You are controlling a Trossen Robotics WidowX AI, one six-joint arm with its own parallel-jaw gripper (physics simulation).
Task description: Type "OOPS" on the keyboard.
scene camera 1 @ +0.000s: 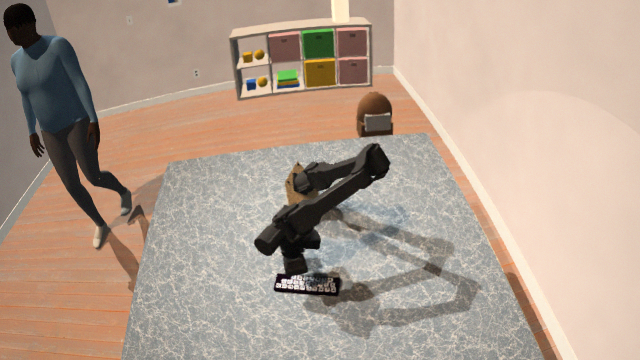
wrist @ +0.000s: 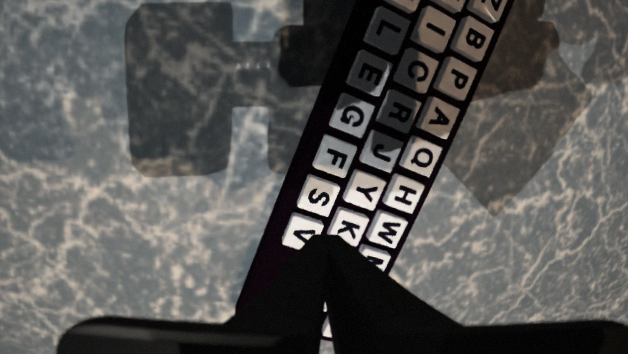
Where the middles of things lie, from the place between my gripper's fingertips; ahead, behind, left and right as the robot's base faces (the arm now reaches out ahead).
The black keyboard (scene camera 1: 329,286) is 30 mm ahead of my hand, 20 mm to the left of it and 50 mm below it.
